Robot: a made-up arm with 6 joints.
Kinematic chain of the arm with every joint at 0, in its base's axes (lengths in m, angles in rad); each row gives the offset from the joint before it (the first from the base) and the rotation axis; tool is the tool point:
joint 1: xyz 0 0 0.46 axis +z
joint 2: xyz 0.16 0 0 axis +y
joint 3: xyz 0 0 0.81 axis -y
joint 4: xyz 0 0 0.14 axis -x
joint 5: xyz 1.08 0 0 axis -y
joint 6: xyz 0.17 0 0 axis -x
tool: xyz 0 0 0
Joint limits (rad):
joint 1: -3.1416..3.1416
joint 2: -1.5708..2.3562
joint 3: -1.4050..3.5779
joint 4: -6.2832..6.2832
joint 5: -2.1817..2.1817
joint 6: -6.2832..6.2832
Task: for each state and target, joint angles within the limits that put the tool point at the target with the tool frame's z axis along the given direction. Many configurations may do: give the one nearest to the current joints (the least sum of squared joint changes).
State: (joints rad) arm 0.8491 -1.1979 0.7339 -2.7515 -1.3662 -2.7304
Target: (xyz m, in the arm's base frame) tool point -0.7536 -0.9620 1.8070 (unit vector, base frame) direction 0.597 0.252 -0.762
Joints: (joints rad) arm 0.8648 -0.7733 1.3397 -3.4445 -1.5827 -3.4548
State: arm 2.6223 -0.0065 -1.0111 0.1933 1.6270 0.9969
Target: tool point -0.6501 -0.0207 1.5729 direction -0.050 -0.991 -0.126
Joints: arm 3.1384 -0.6721 -0.5052 0.1354 1.6882 1.5962
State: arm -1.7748 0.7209 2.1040 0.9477 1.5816 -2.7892
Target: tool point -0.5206 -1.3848 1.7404 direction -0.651 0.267 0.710
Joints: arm -2.0037 1.2197 2.0499 0.7081 1.3707 -2.1604
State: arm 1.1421 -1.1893 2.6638 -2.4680 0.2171 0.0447
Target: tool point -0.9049 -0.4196 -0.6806 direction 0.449 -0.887 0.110
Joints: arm 0.4132 -1.4908 2.8358 -2.0411 0.1384 0.4760
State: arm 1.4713 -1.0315 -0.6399 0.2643 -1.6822 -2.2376
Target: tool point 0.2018 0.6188 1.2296 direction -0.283 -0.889 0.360
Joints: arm 1.3762 -0.6740 -0.5484 0.5472 -2.0542 -2.9850
